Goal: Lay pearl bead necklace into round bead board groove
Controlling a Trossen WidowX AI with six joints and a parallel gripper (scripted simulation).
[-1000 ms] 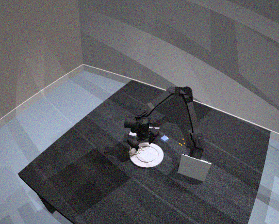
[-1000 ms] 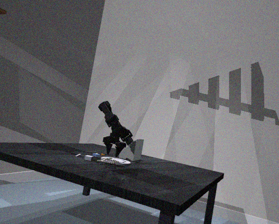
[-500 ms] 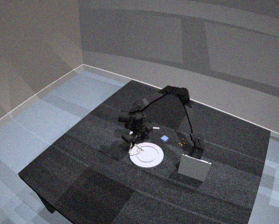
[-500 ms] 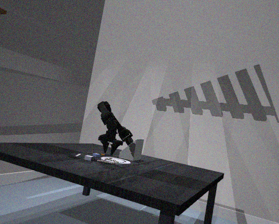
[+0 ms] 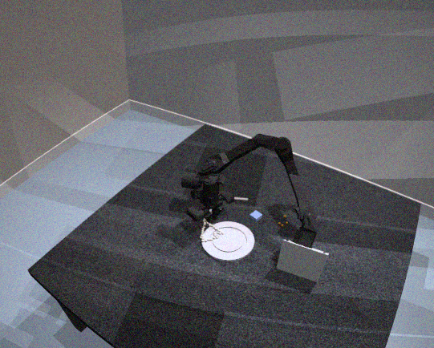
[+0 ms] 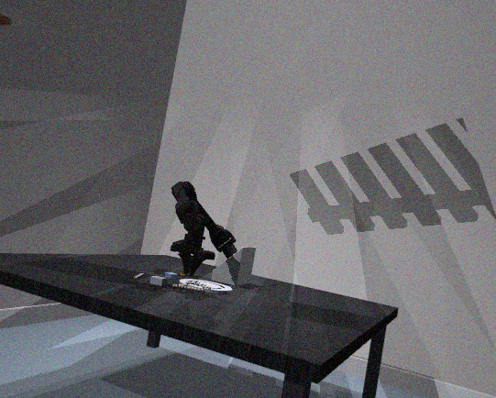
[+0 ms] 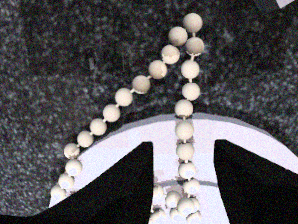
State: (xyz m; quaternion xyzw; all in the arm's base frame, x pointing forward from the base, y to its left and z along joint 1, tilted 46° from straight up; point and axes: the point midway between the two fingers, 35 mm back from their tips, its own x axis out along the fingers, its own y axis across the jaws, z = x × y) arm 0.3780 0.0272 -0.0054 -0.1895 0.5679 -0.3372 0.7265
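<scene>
My gripper tip is 10 cm past the round white bead board, 2 cm to the right of it and 3 cm above it. The rest, counted from my gripper tip: small white block: 7 cm ahead, 8 cm to the right, 3 cm below; then small blue cube: 12 cm behind, 15 cm to the right, 4 cm below; then thin white stick: 2 cm ahead, 20 cm to the right, 4 cm below.
</scene>
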